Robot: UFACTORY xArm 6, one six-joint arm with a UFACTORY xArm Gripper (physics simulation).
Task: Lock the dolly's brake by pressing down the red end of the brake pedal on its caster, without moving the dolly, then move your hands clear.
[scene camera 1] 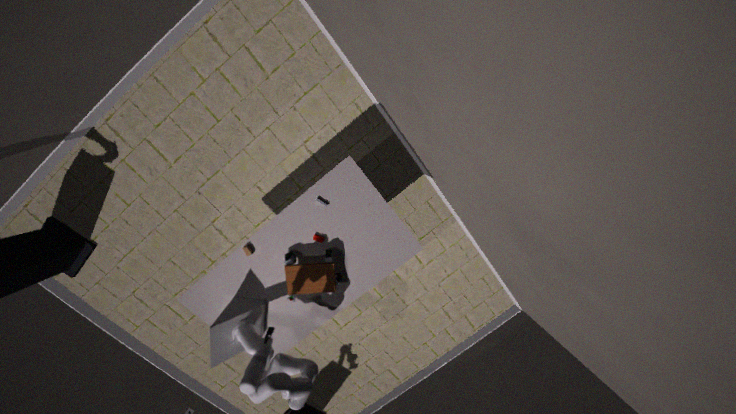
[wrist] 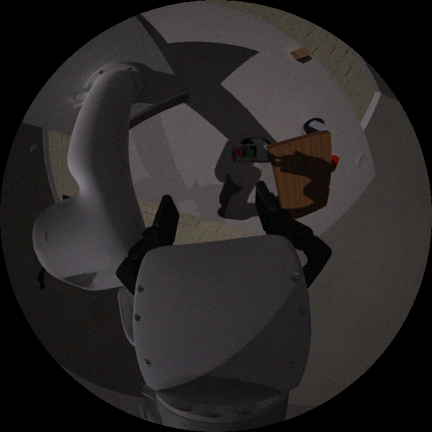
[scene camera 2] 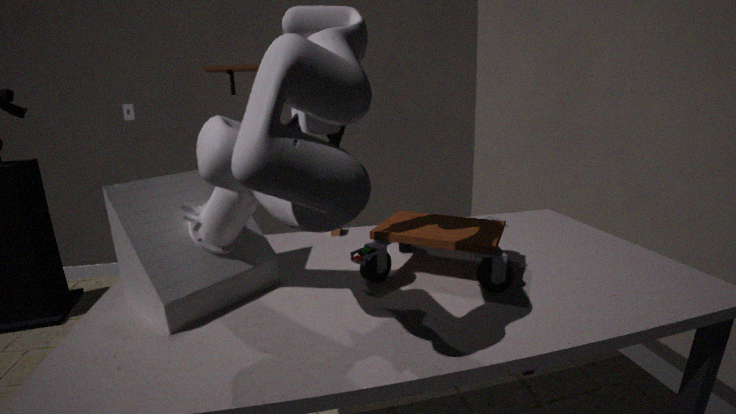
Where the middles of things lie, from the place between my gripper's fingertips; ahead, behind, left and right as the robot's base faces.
Now: the dolly (scene camera 2: 480,237) 29 cm ahead of my hand, 3 cm to the left of it and 25 cm below it.
